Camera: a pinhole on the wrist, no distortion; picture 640 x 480 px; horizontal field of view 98.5 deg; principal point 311.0 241.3 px. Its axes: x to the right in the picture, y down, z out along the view. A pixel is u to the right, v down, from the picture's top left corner.
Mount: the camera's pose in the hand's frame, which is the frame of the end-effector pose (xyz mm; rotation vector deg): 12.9 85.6 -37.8 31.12 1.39 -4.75
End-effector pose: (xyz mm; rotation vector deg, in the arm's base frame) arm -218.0 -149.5 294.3 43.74 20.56 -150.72
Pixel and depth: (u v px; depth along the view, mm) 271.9 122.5 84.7
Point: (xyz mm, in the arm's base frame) -219.1 -164.9 307.4
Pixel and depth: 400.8 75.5 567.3
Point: -686.8 171.9 486.7
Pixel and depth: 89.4 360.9 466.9
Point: -153.1 -256.4 875.2
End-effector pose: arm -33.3 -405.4 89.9 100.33 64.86 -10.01
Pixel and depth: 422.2 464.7 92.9
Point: 101.0 -439.4 84.1
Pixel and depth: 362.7 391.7 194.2
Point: 119.7 -518.2 15.8
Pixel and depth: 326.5 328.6 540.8
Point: 147.7 -773.1 -226.4
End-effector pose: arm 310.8 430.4 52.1 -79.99 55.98 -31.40
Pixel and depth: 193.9 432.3 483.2
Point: 655.0 893.9 -97.4
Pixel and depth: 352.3 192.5 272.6
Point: 497.7 469.5 118.6
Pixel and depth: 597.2 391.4 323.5
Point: 750.1 315.9 -110.9
